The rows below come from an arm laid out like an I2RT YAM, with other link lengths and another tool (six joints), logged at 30 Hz.
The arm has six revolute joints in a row. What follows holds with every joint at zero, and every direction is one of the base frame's.
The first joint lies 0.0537 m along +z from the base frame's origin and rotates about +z.
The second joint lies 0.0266 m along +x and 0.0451 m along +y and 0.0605 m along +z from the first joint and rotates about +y.
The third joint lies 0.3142 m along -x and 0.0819 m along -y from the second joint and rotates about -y.
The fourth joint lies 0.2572 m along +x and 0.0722 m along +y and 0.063 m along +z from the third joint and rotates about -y.
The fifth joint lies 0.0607 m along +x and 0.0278 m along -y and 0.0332 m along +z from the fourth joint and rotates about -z.
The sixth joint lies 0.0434 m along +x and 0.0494 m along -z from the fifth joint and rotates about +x.
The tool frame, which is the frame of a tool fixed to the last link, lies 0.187 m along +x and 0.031 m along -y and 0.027 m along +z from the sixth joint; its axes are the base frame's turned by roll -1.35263, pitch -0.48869 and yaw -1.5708 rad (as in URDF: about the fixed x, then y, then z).
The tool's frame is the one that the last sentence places.
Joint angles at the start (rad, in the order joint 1, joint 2, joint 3, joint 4, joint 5, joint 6):
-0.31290, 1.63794, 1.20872, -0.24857, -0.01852, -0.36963
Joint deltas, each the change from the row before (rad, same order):
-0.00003, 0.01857, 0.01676, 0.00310, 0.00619, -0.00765
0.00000, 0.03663, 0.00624, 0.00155, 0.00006, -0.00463
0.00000, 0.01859, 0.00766, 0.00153, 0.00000, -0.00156
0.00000, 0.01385, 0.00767, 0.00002, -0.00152, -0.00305
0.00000, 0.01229, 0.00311, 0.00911, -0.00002, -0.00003
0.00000, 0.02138, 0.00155, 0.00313, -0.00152, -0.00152
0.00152, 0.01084, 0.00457, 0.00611, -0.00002, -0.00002
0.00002, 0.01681, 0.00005, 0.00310, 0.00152, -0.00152
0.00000, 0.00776, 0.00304, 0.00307, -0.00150, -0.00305
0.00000, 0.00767, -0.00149, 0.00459, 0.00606, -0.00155
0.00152, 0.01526, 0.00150, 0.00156, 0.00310, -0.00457
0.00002, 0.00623, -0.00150, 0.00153, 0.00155, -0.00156
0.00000, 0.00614, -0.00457, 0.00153, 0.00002, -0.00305
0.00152, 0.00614, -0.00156, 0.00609, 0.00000, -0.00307
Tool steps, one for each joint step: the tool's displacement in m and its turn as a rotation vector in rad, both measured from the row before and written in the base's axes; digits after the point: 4 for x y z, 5 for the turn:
0.0053, -0.0029, -0.0004, -0.00980, 0.00169, -0.00006
0.0048, -0.0014, -0.0159, 0.00543, 0.02850, 0.00290
0.0034, -0.0010, -0.0058, 0.00176, 0.00929, 0.00102
0.0029, -0.0005, -0.0036, 0.00065, 0.00622, 0.00315
0.0031, -0.0010, -0.0030, 0.00001, 0.00007, 0.00003
0.0023, -0.0003, -0.0101, 0.00502, 0.01590, 0.00215
0.0030, -0.0001, -0.0023, 0.00005, 0.00015, 0.00155
0.0013, -0.0007, -0.0084, 0.00213, 0.01364, -0.00007
0.0018, -0.0001, -0.0021, -0.00065, 0.00190, 0.00318
0.0003, -0.0015, -0.0038, -0.00363, 0.00595, -0.00335
0.0013, -0.0001, -0.0072, -0.00147, 0.01325, 0.00244
0.0000, -0.0003, -0.0038, -0.00021, 0.00657, 0.00000
-0.0007, 0.0003, -0.0052, 0.00072, 0.00939, 0.00213
0.0012, 0.0007, -0.0027, -0.00158, 0.00218, 0.00369

